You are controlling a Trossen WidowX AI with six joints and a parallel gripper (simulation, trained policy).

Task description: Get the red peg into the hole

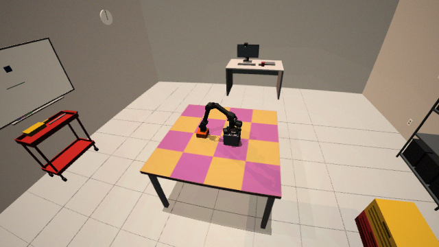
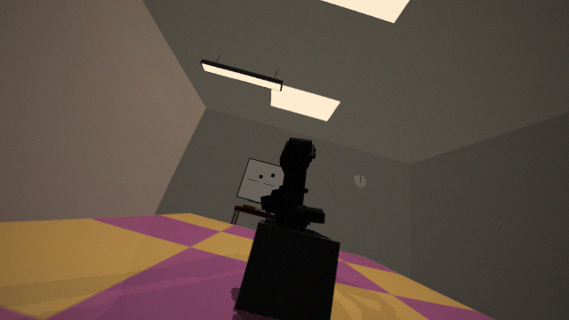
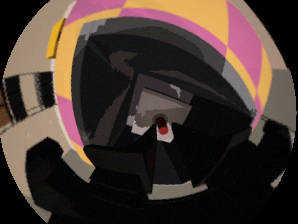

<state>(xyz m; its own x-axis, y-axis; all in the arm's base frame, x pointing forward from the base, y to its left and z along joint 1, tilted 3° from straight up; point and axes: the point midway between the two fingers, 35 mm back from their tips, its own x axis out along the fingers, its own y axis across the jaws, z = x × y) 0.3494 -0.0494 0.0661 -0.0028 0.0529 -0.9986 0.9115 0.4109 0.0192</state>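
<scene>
My gripper tip is 10 mm to the right of the red peg and 30 mm above it.
</scene>
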